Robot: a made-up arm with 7 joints.
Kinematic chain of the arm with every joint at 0, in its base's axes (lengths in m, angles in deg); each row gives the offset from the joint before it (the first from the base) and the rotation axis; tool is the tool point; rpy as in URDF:
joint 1: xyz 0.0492 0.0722 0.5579 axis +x
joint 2: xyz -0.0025 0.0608 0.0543 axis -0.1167 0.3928 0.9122
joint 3: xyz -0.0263 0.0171 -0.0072 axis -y
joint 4: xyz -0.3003 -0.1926 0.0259 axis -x
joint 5: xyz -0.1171 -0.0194 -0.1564 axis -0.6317 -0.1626 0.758
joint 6: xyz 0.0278 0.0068 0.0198 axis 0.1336 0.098 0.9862
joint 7: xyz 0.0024 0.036 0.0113 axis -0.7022 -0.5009 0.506
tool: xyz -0.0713 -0.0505 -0.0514 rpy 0 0 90
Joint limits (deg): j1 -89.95..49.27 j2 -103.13..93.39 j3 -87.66..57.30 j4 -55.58..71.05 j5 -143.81..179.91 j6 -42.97..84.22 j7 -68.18..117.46
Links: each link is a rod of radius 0.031 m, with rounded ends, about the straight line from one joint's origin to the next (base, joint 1, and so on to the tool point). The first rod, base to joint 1, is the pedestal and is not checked.
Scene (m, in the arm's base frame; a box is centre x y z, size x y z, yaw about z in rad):
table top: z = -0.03
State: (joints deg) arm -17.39 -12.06 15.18 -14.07 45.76 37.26 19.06
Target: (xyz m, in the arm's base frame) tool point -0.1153 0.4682 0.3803
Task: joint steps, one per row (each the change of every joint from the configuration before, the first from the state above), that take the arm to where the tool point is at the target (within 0.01 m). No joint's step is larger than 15 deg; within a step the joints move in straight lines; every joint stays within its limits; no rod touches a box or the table.
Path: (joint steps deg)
1: 9.02 -14.51 -1.32 -5.23 -0.72 -1.00 -0.99
2: 9.01 -14.52 -1.33 -5.23 -0.72 -1.01 -0.99
3: 9.02 -14.51 -1.32 -5.23 -0.72 -1.00 -0.99
4: 9.01 -14.52 -1.33 -5.24 -0.72 -1.01 -0.98

